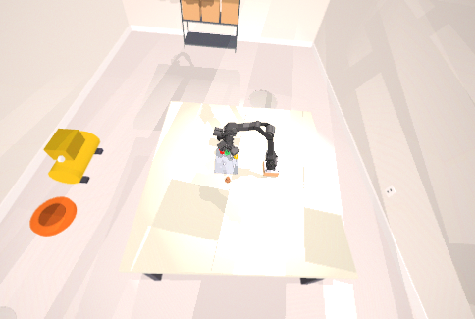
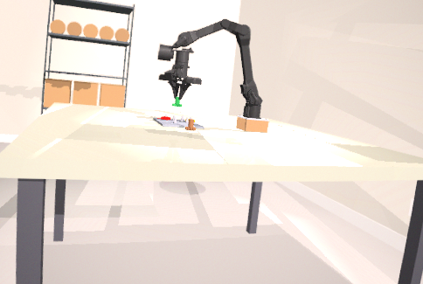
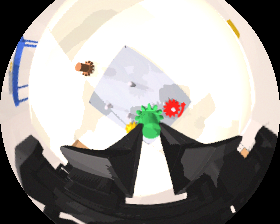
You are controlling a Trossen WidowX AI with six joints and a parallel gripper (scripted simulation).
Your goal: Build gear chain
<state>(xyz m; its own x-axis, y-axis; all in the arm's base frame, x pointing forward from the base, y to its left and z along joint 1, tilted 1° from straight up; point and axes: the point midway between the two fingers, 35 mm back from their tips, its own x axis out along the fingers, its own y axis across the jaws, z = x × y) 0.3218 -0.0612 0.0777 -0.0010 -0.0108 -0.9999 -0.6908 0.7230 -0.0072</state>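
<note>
My gripper tip is now 90 mm above the red gear, 50 mm to the left of it and 30 mm short of it. Also, from my gripper tip: yellow gear (80 mm below, 70 mm behind, 20 mm to the right); brown gear (180 mm to the left, 80 mm below, 20 mm behind); green gear (10 mm below).
</note>
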